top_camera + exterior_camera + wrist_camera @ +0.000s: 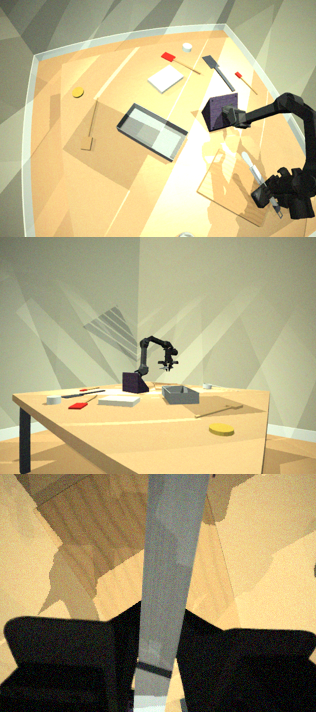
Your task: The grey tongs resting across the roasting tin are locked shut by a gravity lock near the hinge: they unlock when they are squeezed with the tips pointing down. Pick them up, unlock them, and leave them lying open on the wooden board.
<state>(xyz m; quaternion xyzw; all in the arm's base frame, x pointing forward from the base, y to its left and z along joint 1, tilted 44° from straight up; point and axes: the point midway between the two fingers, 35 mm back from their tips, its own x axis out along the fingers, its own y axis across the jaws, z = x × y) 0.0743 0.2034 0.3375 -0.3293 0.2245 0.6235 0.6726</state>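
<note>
The wooden board is 1 cm ahead of my gripper tip, 2 cm to the right of it and 13 cm below it. Round my gripper tip: white slab: 11 cm ahead, 72 cm to the right, 13 cm below; then grey roasting tin: 30 cm ahead, 43 cm to the right, 11 cm below; then dark spatula: 26 cm behind, 69 cm to the right, 14 cm below.
</note>
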